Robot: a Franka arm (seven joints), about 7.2 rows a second.
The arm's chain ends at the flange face. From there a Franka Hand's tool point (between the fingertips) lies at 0.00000 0.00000 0.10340 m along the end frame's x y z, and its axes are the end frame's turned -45 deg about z.
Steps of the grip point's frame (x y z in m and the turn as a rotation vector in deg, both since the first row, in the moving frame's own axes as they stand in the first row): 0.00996 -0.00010 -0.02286 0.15 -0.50 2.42; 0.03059 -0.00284 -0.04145 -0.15 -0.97 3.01; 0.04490 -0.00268 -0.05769 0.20 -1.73 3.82; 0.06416 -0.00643 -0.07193 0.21 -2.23 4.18; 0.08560 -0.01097 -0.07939 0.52 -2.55 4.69; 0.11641 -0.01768 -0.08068 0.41 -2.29 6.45; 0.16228 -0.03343 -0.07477 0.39 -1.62 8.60
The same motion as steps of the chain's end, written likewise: 0.00781 -0.00754 -0.02286 -0.25 -0.46 2.42; 0.02071 -0.02504 -0.04143 -0.79 -0.58 3.01; 0.03238 -0.03551 -0.05764 -1.08 -1.36 3.82; 0.04403 -0.05238 -0.07185 -1.43 -1.73 4.18; 0.05679 -0.07071 -0.07928 -1.44 -2.17 4.69; 0.07338 -0.09702 -0.08059 -1.33 -1.91 6.45; 0.09378 -0.13976 -0.07473 -0.87 -1.42 8.60
